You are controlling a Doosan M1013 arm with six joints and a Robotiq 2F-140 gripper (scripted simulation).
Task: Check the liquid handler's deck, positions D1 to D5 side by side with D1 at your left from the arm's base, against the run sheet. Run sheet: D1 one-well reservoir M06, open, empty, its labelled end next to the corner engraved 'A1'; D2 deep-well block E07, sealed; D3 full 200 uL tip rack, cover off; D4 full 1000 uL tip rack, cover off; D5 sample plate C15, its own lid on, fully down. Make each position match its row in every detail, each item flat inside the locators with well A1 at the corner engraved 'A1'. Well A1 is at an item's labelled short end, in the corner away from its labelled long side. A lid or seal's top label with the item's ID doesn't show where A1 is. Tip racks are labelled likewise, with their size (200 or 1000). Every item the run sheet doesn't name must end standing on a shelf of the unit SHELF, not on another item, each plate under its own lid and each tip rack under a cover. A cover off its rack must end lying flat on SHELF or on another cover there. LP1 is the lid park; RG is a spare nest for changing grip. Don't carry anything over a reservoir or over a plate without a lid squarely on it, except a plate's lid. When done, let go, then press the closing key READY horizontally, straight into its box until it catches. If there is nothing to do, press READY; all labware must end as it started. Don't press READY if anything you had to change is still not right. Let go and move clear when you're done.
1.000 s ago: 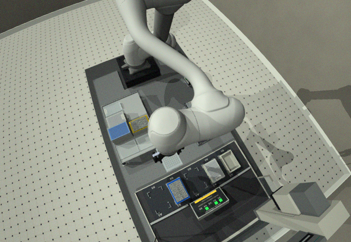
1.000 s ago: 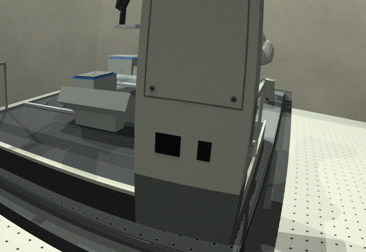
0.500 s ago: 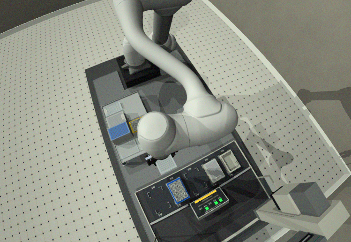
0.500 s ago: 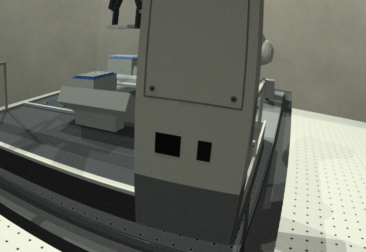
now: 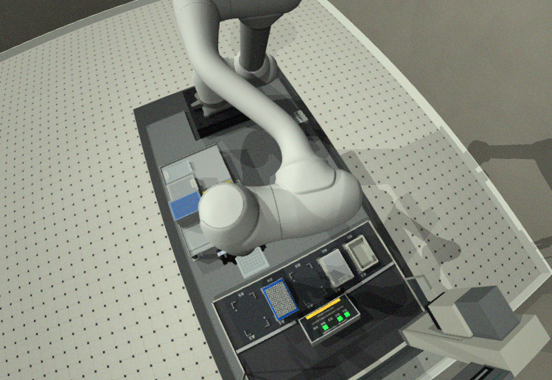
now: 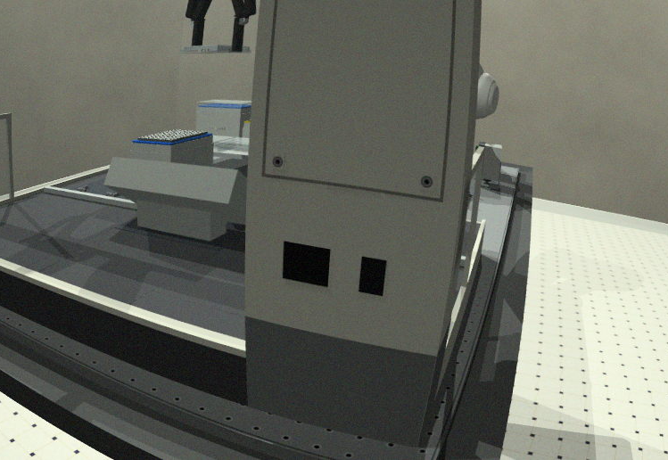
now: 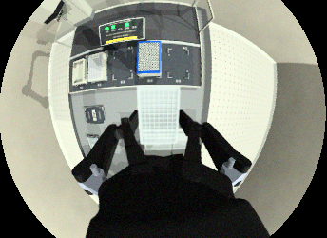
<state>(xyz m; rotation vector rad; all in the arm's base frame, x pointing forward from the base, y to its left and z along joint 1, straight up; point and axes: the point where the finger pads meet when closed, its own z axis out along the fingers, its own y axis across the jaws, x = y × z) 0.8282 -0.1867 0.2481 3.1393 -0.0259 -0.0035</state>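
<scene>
Now: hand 180 mm short of the blue-rimmed tip rack, 30 mm to the right of it and 200 mm above it. Round my hand: sealed deep-well block 170 mm ahead, 280 mm to the left, 240 mm below; white well plate 20 mm below; yellow-rimmed tip rack 300 mm behind, 10 mm to the left, 210 mm below.
</scene>
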